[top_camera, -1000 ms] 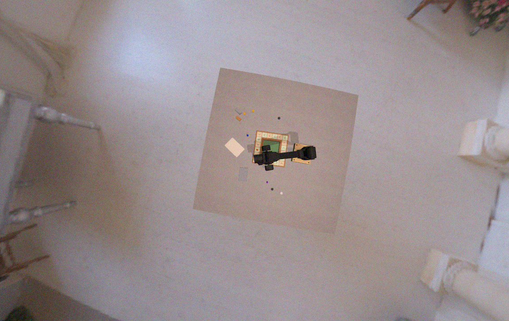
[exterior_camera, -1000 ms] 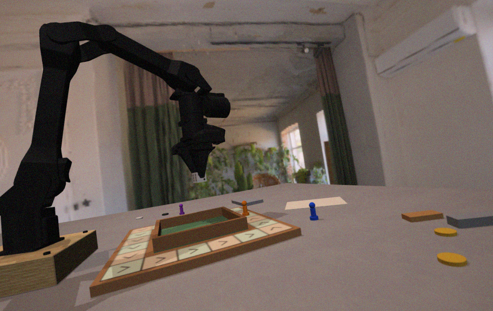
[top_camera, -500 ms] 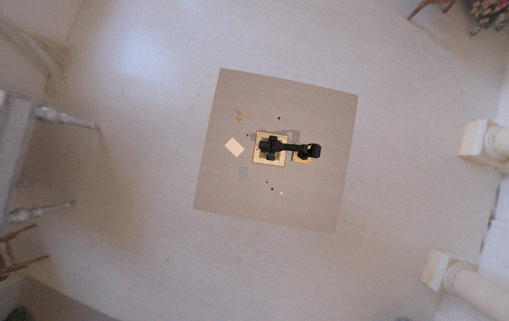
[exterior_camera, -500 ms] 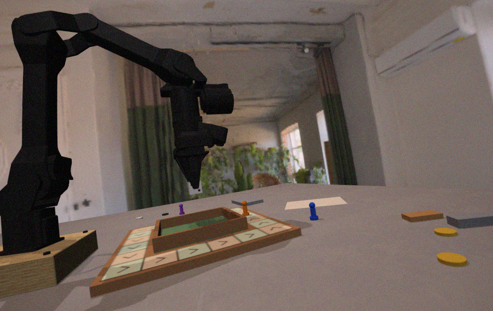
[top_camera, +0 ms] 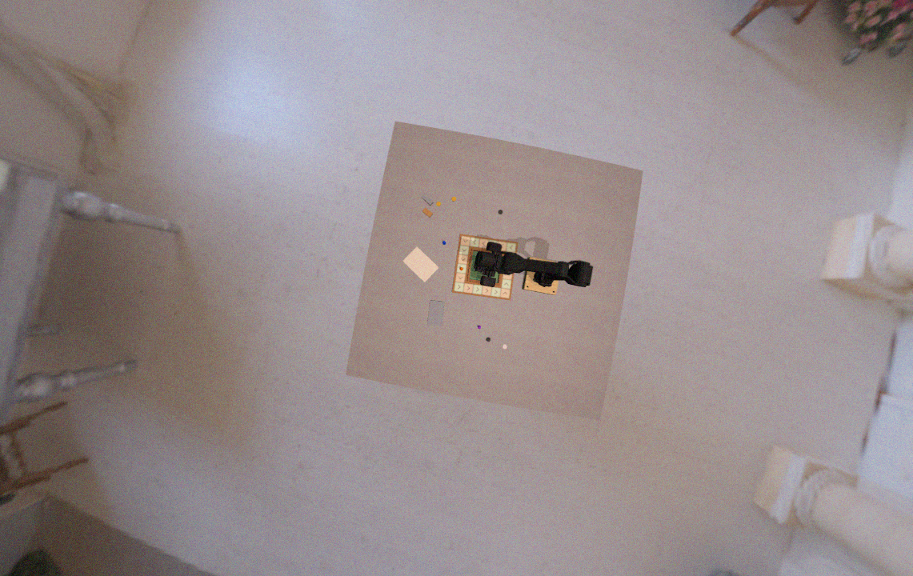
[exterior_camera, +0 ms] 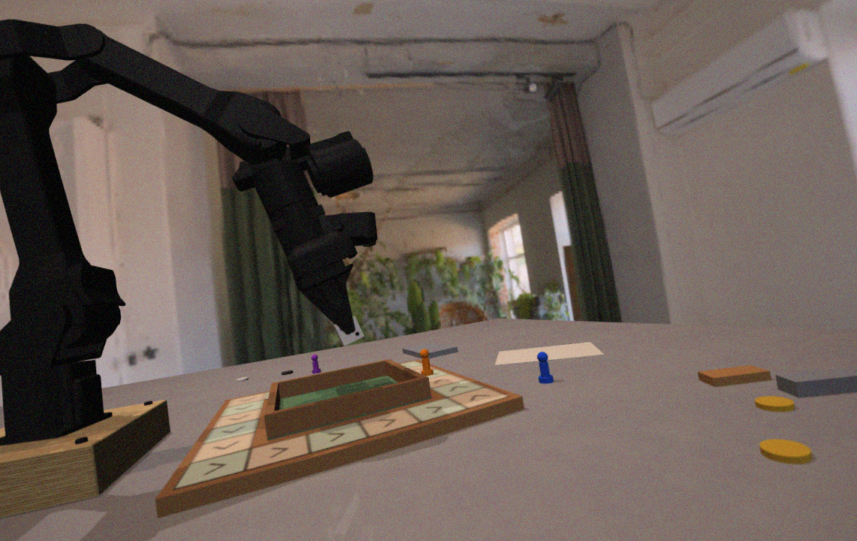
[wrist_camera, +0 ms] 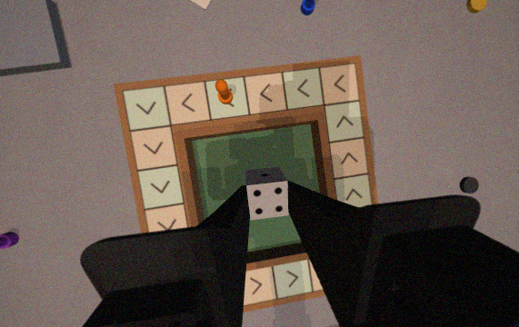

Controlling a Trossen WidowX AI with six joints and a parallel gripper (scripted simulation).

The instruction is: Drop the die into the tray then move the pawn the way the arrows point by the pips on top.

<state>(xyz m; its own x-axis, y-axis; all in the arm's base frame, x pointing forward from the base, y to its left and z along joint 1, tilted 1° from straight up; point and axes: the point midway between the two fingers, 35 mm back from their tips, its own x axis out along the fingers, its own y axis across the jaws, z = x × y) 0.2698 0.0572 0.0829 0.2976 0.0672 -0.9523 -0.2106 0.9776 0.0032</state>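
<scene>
The orange pawn is 9 cm ahead of my gripper tip, 6 cm below it and 5 cm to the left of it. Round my gripper tip: blue pawn: 21 cm ahead, 7 cm below, 4 cm to the right; purple pawn: 28 cm to the left, 10 cm behind, 7 cm below; white die: right at my gripper tip.
</scene>
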